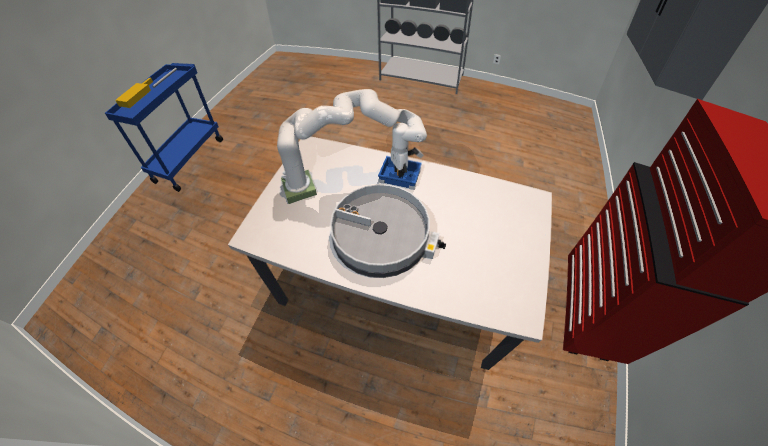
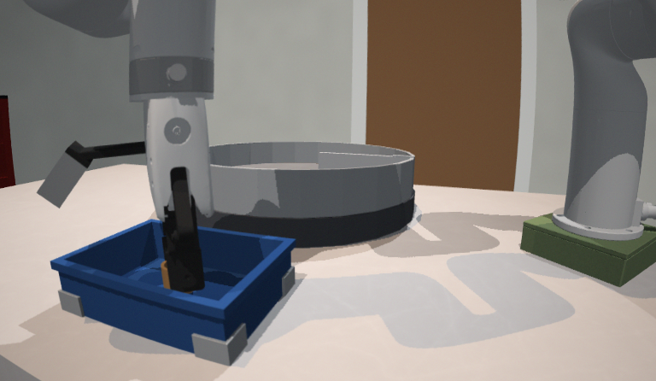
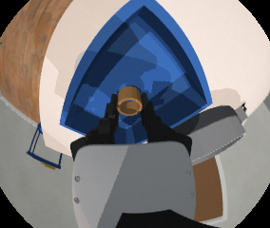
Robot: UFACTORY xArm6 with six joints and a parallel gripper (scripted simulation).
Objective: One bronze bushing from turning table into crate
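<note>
Now: hand 1 cm above the blue crate. Also, from my hand: turning table disc 6 cm ahead, 37 cm to the right, 1 cm above.
</note>
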